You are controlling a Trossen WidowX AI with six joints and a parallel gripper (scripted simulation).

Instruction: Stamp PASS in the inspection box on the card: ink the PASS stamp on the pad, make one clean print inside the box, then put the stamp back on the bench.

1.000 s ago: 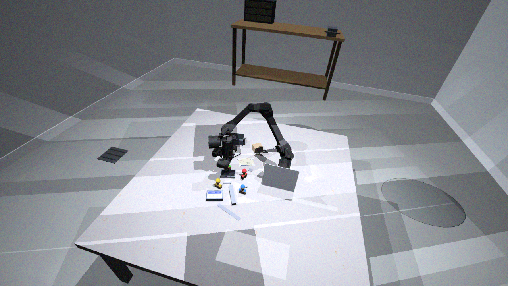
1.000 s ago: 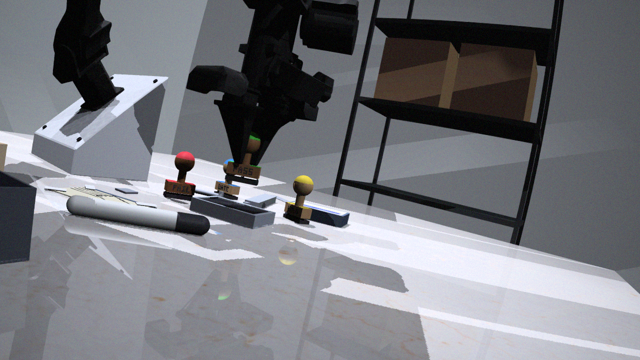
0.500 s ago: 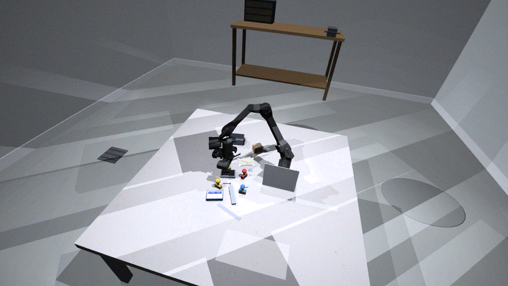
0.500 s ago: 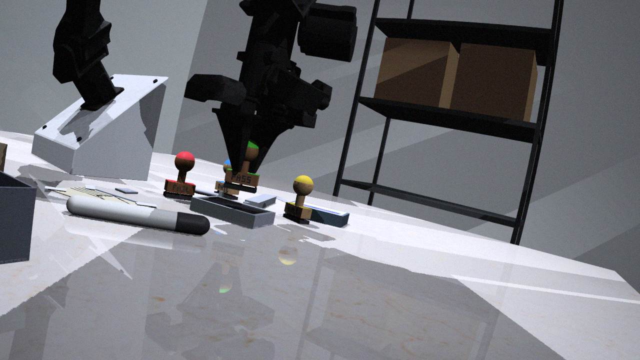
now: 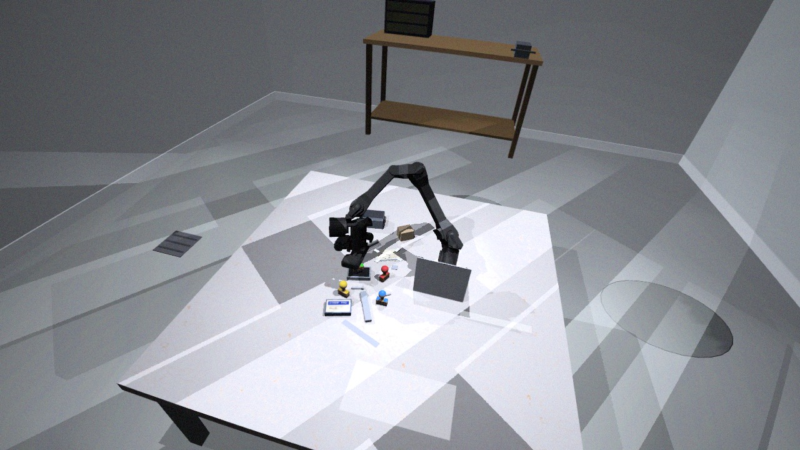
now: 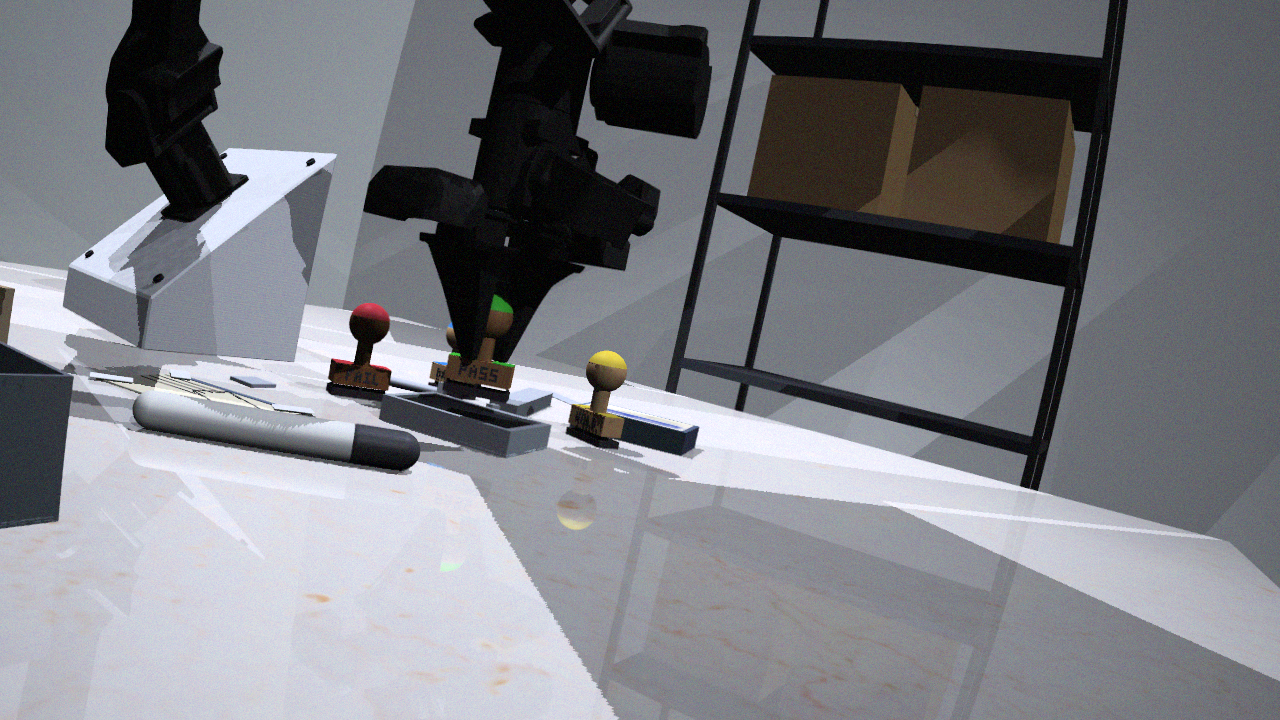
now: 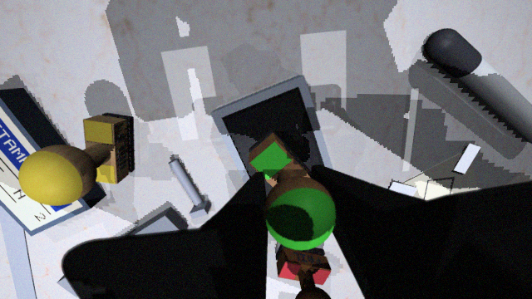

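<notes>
My gripper tip is 40 mm above the ink pad. The rest, counted from my gripper tip: yellow stamp: 110 mm to the left, 30 mm below, 20 mm ahead; then red stamp: 100 mm behind, 30 mm below, 10 mm to the right; then green stamp: right at my gripper tip.
</notes>
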